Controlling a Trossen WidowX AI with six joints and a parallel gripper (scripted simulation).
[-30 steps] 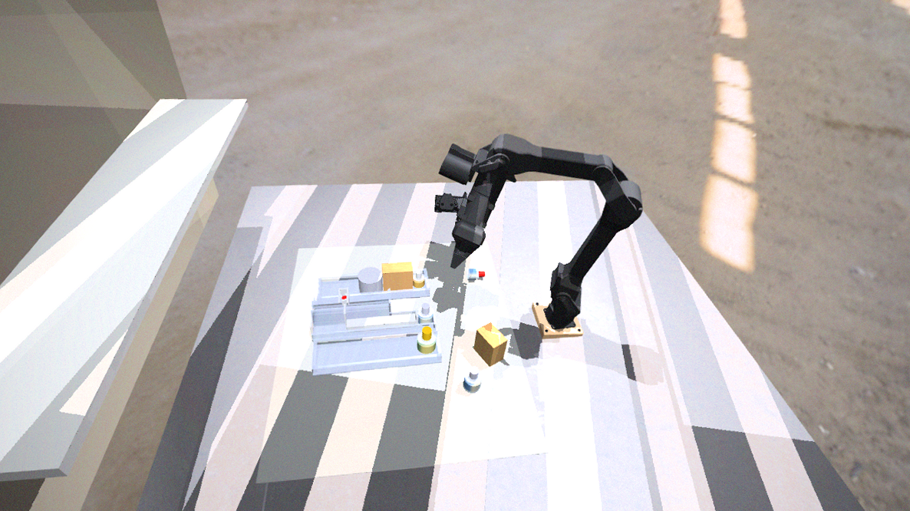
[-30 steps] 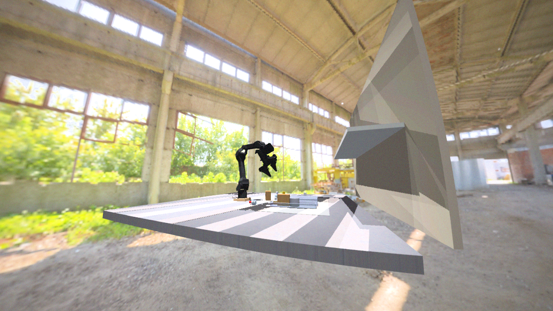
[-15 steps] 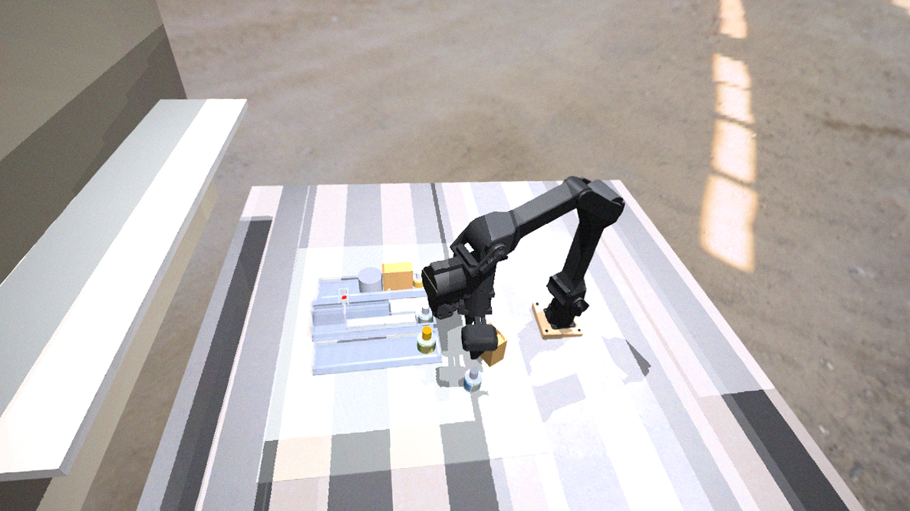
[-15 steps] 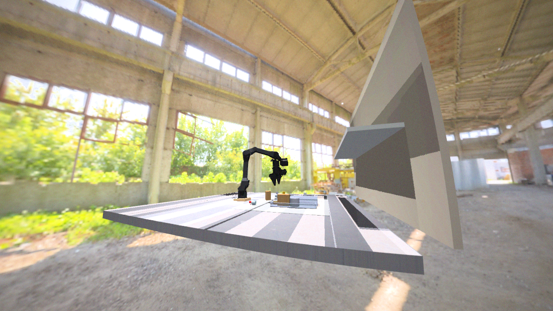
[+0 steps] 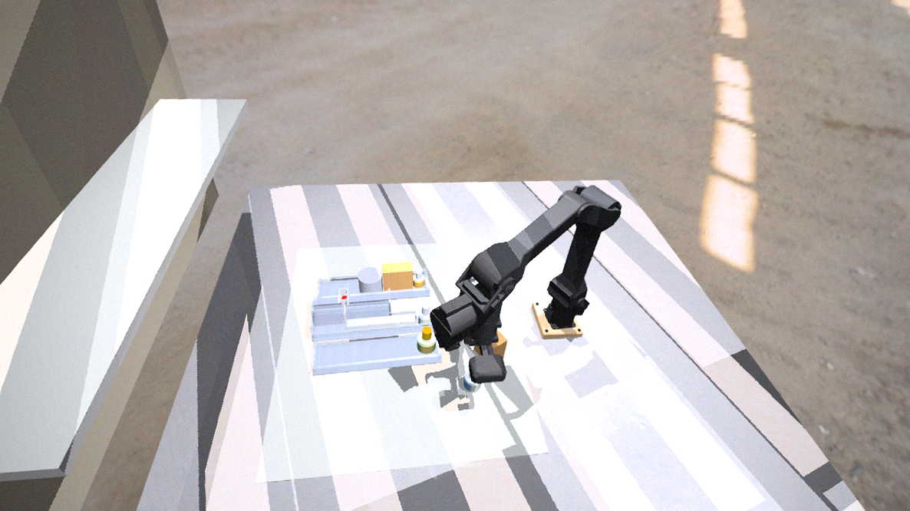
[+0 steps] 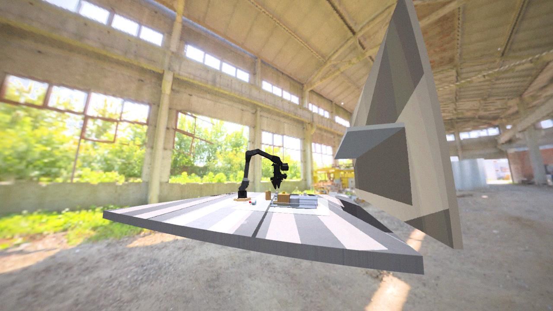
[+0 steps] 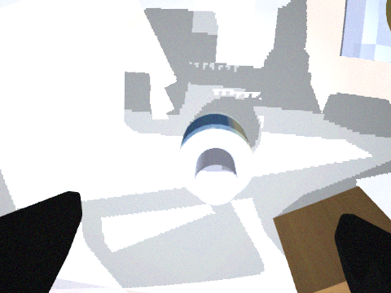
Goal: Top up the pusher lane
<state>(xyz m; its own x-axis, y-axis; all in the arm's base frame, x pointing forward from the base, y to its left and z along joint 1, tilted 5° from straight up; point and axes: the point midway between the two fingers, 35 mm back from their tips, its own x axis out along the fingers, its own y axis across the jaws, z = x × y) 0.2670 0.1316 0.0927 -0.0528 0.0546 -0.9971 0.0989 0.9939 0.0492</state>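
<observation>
Right now my gripper tip is 6 cm short of the jar, 32 cm to the left of it and 5 cm above it. From my gripper tip the other things lie so: grey cylinder (18 cm ahead, 33 cm to the right, 6 cm below); then tan box (11 cm ahead, 32 cm to the right, 5 cm below); then slanted shelf (58 cm ahead, 22 cm to the right, 28 cm above).
</observation>
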